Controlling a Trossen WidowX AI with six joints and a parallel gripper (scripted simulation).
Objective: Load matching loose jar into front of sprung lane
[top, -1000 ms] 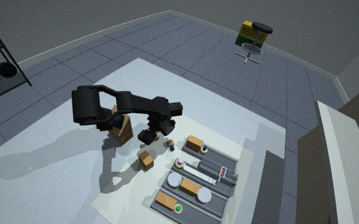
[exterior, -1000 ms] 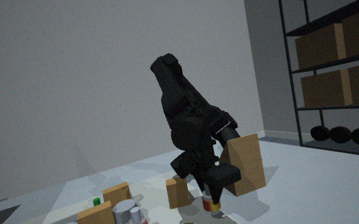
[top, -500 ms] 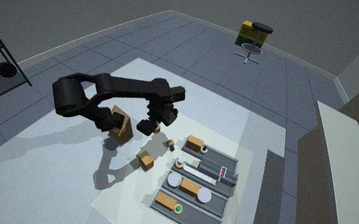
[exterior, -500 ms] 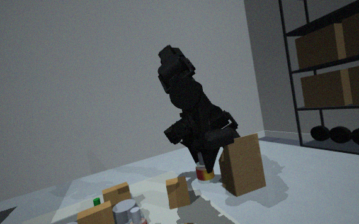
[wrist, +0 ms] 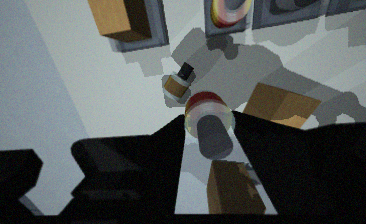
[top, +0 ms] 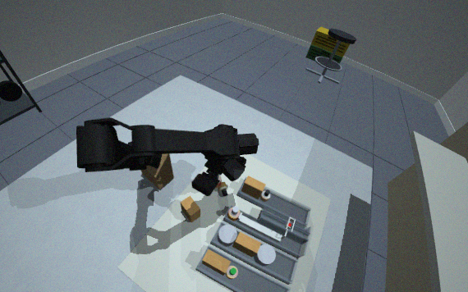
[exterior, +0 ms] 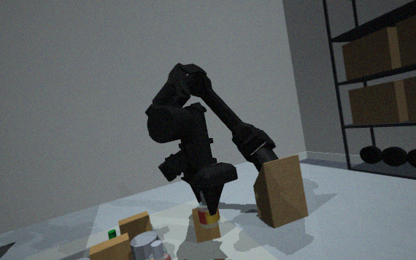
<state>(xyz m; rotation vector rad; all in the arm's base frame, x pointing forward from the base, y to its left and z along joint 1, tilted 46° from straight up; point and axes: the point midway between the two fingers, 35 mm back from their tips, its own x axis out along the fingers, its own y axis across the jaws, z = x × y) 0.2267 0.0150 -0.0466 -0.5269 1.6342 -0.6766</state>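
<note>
Right now the tan box is 30 mm behind my gripper tip, 110 mm to the right of it and 80 mm below it. From my gripper tip the other things lie so: pusher plate (220 mm ahead, 10 mm to the right, 60 mm below); then red mark (290 mm ahead, 40 mm below).
</note>
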